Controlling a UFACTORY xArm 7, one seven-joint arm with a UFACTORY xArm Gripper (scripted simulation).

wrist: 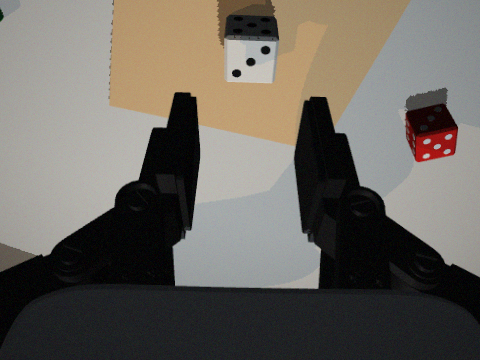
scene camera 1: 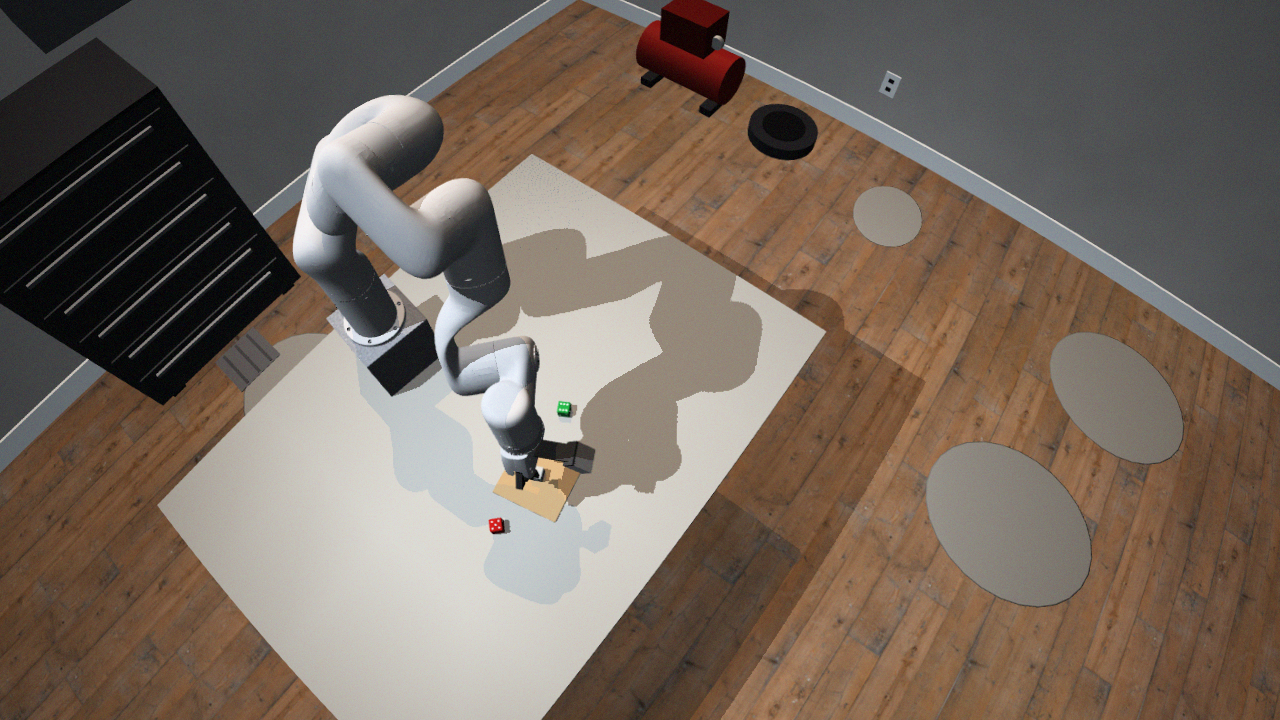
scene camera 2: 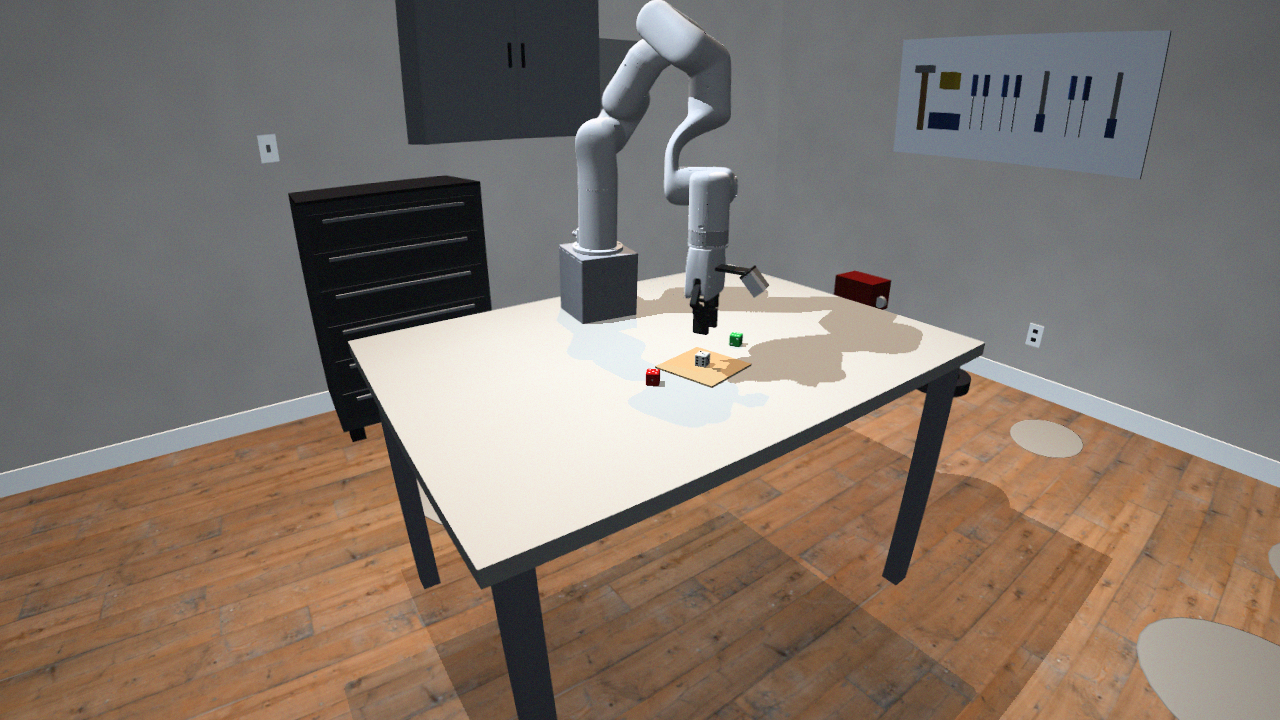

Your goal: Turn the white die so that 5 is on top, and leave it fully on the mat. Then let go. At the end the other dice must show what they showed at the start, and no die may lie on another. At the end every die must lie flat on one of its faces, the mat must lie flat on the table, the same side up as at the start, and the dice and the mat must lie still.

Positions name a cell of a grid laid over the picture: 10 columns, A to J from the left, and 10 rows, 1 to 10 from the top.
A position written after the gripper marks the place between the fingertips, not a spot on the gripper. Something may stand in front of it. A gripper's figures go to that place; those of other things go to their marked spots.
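The gripper (wrist: F4) is 14 cm from the lens, while a mat (wrist: D2) is 21 cm from the lens.
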